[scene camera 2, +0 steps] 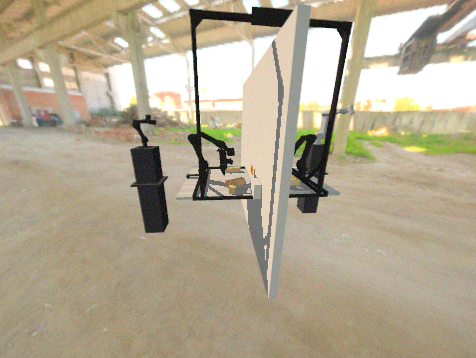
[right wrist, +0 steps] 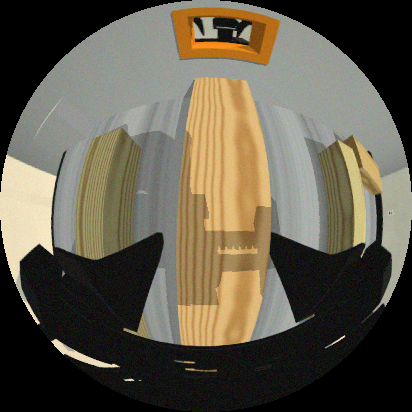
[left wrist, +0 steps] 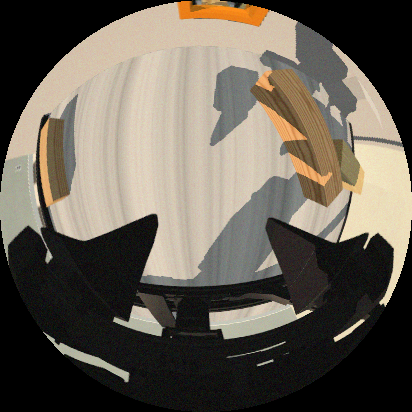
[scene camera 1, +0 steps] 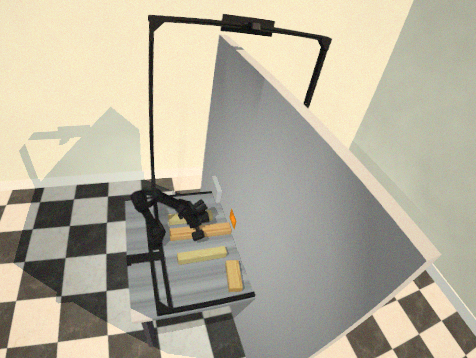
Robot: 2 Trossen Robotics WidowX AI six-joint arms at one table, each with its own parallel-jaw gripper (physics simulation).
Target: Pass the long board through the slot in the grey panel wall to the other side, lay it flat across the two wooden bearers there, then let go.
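Frame: origin at the left arm's base, x ahead, y left, z up, level; centimetres.
Seen in the pictures: left gripper, between the fingertips: point(scene camera 2: 224, 174) point(right wrist: 219, 35) point(left wrist: 214, 221); right gripper, between the fingertips: point(right wrist: 216, 238); left arm's base, origin of its link: point(right wrist: 224, 39) point(left wrist: 192, 304); right arm's base, origin of its link: point(scene camera 2: 301, 176) point(scene camera 1: 155, 244).
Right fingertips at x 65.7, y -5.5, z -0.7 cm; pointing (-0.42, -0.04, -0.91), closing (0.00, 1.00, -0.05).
Note:
Offsets run from my right fingertips to a thing's middle. "pt": to the spot under its first point.
The long board @(dx +0.1, dy +0.4, dz +0.5 cm) point(scene camera 1: 219, 230) point(right wrist: 225, 160) lies flat on the table, its far end pointing toward the orange-framed slot @(pt dx -18.5, dy -0.4, dz +6.7 cm) point(scene camera 1: 233, 219) point(scene camera 2: 252, 170) point(left wrist: 220, 14) point(right wrist: 273, 42) in the grey panel wall point(scene camera 1: 310, 200) point(scene camera 2: 265, 110). My right gripper point(scene camera 1: 200, 225) point(right wrist: 216, 238) is open above the board, one finger over each side of it. Across the wall, my left gripper point(scene camera 2: 226, 166) point(left wrist: 214, 221) is open and empty above the table. One wooden bearer @(dx -37.1, dy +30.3, dz +1.0 cm) point(scene camera 2: 232, 169) point(left wrist: 57, 160) lies at the left of the left wrist view; another wooden piece @(dx -37.9, dy -9.5, dz +1.3 cm) point(scene camera 2: 235, 181) point(left wrist: 312, 135) lies slanted at the right.
An olive-yellow block @(dx -40.4, dy -20.9, dz +1.3 cm) point(scene camera 2: 233, 189) point(left wrist: 350, 165) is beside the slanted piece. On the board's side lie two pale yellow beams @(dx +2.9, dy +16.1, dz +1.0 cm) point(scene camera 1: 202, 255) point(right wrist: 342, 185), the other one @(dx +3.9, dy -10.2, dz +1.0 cm) point(right wrist: 107, 195) at the left, and a short block @(dx -10.1, dy +30.8, dz +0.7 cm) point(scene camera 1: 234, 275) point(right wrist: 364, 165). A black frame point(scene camera 1: 152, 110) point(scene camera 2: 196, 80) surrounds the table.

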